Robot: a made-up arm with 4 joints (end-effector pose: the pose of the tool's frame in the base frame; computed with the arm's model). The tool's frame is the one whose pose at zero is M. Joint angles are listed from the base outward.
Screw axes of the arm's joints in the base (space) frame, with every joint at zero. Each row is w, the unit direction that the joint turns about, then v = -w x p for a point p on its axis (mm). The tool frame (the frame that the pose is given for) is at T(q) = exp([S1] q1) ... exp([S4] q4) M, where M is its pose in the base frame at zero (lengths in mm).
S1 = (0, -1, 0, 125, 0, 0)
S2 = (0, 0, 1, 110, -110, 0)
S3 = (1, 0, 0, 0, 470, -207)
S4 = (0, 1, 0, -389, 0, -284)
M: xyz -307 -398 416 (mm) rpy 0 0 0 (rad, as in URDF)
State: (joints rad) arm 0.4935 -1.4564 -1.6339 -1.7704
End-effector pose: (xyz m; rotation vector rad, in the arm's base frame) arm -0.3745 0.5262 1.0087 -1.6054 -0.5808 -0.0940
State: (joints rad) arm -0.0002 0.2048 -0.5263 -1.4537
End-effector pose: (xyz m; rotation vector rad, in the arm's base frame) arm -0.2076 -0.4429 0.6869 -0.2846 -1.4658 0.5473
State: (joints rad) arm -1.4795 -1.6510 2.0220 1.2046
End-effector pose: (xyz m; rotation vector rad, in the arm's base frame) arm -0.1273 0.4533 -0.4335 1.1542 0.4689 -1.0413
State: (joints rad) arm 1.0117 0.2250 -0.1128 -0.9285
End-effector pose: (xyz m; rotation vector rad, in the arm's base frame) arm -0.3830 -0.4864 0.1358 -0.1432 -1.9412 0.2590
